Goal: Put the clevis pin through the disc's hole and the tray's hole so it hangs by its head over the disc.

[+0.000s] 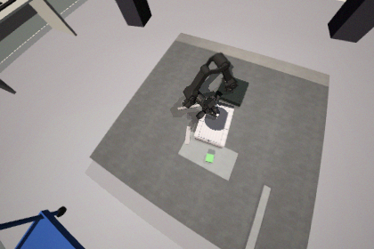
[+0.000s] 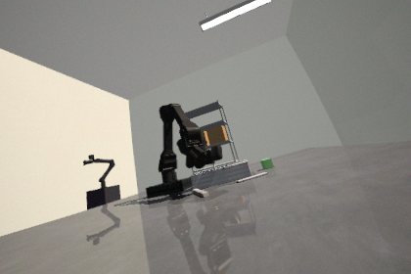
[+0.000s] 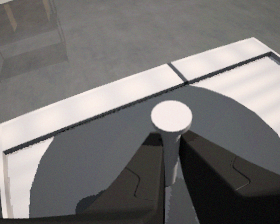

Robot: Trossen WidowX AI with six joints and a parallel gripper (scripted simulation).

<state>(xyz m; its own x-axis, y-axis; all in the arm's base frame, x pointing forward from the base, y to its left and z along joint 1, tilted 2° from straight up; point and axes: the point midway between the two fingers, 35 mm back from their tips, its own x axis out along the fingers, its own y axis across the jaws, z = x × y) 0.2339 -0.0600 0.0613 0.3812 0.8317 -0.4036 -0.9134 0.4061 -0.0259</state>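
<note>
The steel clevis pin lies 1 cm below my gripper tip. From my gripper tip the other things lie so: steel tray: 3 cm ahead, 1 cm to the right, 5 cm below; dark aluminium disc: 3 cm below; green block: 24 cm ahead, 1 cm to the left, 7 cm below.
</note>
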